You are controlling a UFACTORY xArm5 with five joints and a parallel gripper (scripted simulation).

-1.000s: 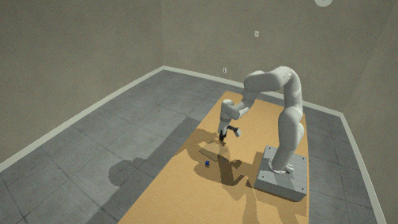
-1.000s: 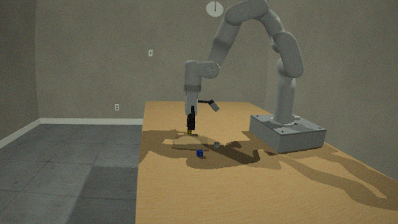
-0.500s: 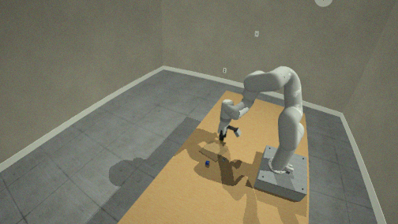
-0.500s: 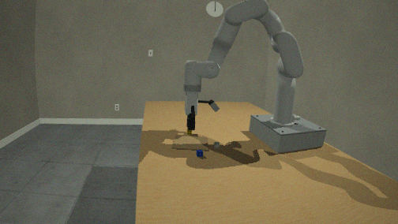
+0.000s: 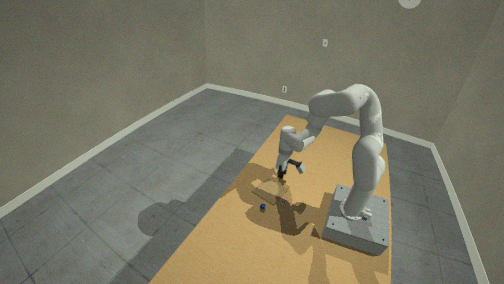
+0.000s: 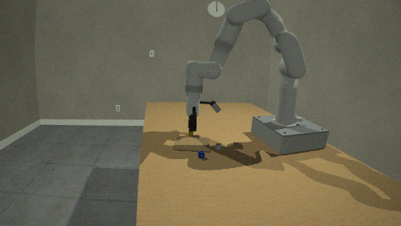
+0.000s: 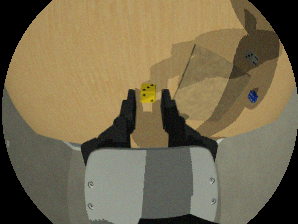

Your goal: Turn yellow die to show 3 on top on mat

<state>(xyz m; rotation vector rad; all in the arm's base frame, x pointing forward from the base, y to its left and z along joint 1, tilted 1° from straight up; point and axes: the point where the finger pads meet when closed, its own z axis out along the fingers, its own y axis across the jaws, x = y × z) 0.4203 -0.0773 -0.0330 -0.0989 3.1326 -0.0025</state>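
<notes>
Now: hand 10 mm short of the yellow die and 40 mm above it. The rest, counted from my hand: blue die 20 mm behind, 230 mm to the left, 40 mm below; then grey die 100 mm behind, 160 mm to the left, 40 mm below; then tan mat 110 mm to the left, 40 mm below.
</notes>
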